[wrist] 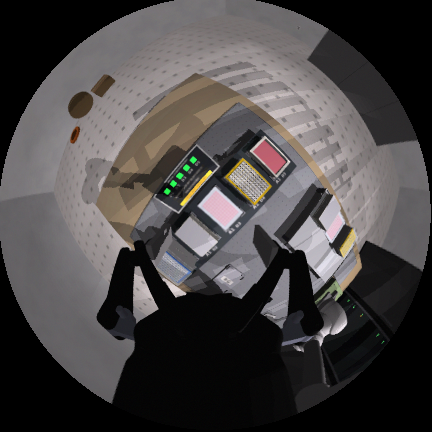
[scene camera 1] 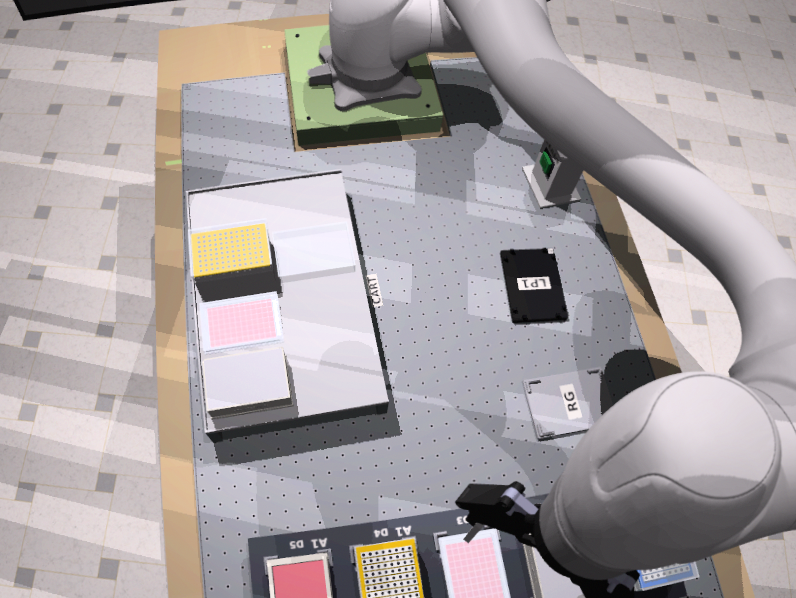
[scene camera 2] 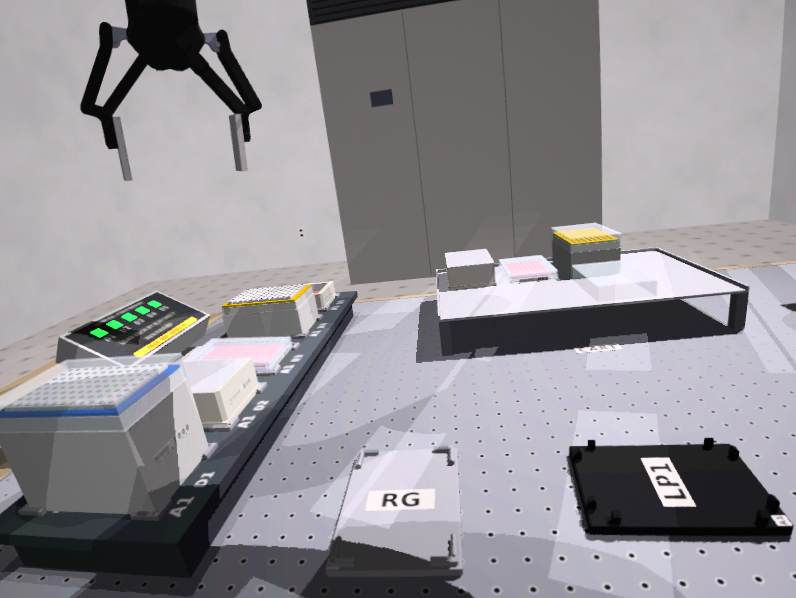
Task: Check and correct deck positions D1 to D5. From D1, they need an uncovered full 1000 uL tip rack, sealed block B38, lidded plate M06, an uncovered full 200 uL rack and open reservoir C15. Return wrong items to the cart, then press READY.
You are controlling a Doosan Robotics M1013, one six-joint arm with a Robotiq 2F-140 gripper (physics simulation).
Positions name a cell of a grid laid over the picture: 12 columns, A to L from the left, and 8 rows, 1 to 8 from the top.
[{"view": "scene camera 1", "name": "gripper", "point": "H8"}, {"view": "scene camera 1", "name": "grey RG pad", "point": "I6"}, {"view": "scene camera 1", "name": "black LP1 pad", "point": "I4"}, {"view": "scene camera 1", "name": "cart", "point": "F5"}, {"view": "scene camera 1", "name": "device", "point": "I3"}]
